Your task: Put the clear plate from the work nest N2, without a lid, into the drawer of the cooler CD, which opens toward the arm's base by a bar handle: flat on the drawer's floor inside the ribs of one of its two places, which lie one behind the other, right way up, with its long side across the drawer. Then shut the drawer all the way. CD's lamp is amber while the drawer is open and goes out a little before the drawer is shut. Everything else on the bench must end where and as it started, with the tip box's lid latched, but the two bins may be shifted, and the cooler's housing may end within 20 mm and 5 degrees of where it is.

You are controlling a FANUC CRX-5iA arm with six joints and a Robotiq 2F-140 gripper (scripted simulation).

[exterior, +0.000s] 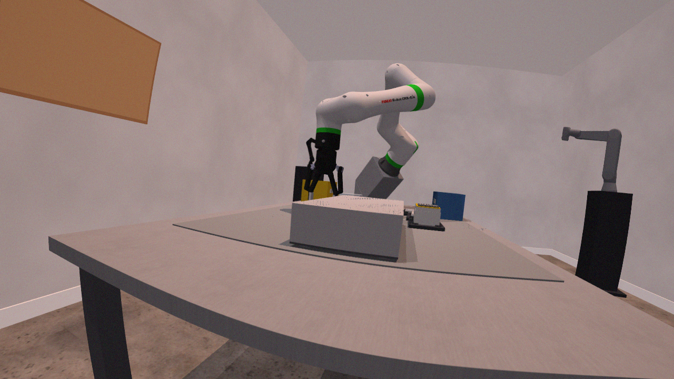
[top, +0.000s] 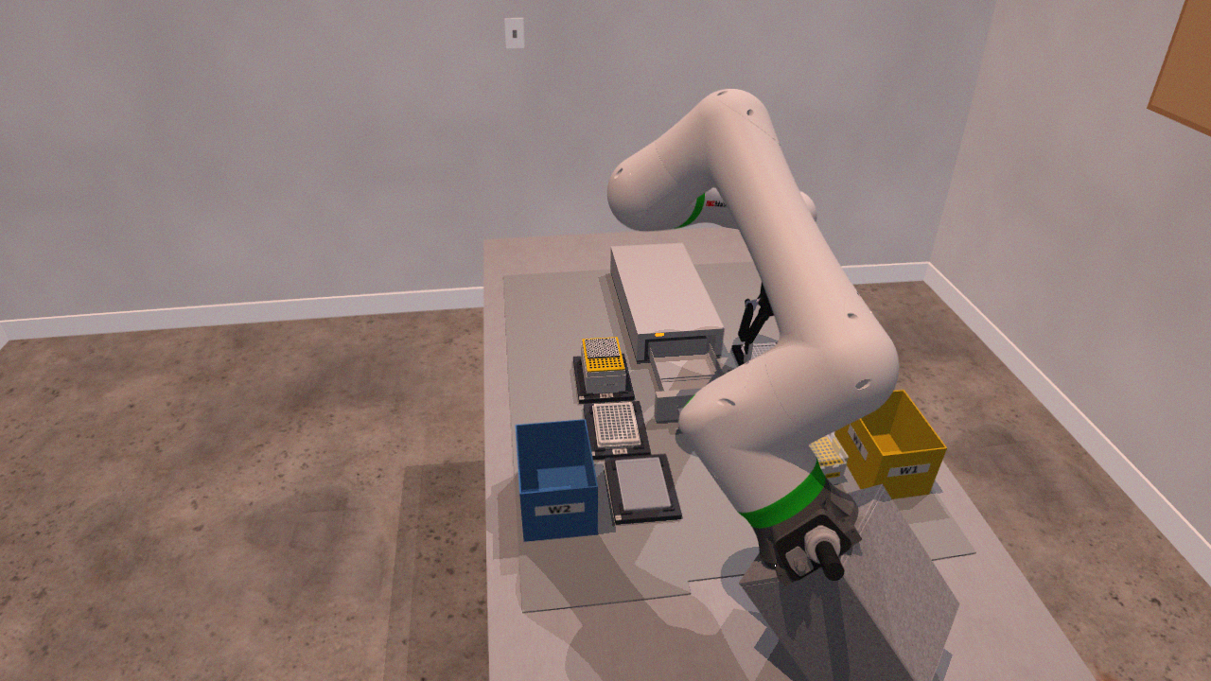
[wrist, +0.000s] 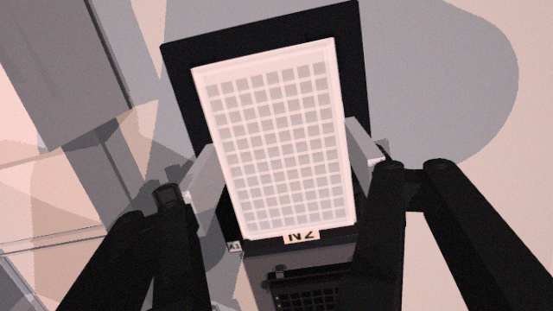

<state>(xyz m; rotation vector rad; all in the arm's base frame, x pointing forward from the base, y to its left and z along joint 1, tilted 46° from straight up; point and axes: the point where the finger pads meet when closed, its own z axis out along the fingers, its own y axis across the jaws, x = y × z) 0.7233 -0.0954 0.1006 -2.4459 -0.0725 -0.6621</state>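
Now: the black nest N2 3 cm below my hand. The rest, counted from my hand: drawer: 17 cm to the left, 10 cm behind, 1 cm below; yellow bin W1: 31 cm behind, 21 cm to the right; black plate: 17 cm behind, 5 cm to the right, 2 cm below.
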